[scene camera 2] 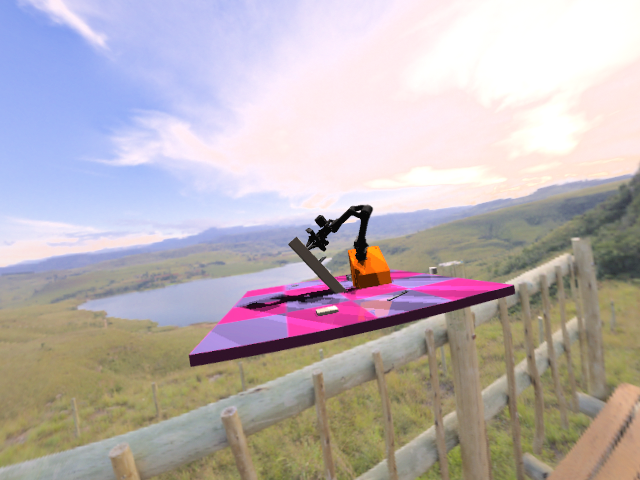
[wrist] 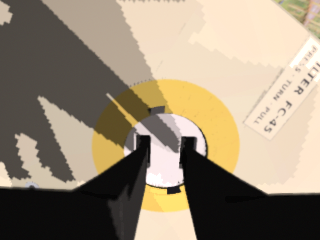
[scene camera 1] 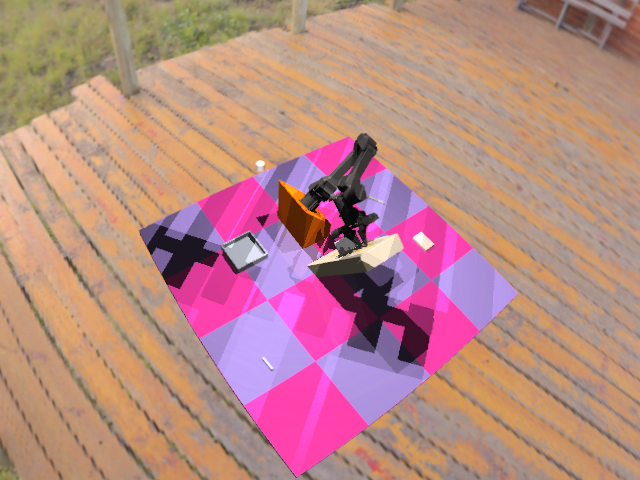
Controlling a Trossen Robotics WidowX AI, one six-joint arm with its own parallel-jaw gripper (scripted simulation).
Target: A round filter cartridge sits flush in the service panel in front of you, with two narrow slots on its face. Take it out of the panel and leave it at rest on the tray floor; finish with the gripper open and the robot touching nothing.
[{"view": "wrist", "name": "gripper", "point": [164,154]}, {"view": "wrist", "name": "round filter cartridge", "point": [165,134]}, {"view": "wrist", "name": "cream service panel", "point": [82,82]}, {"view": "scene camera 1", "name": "gripper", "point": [364,247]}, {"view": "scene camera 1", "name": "cream service panel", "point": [355,260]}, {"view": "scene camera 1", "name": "grey tray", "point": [244,251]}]
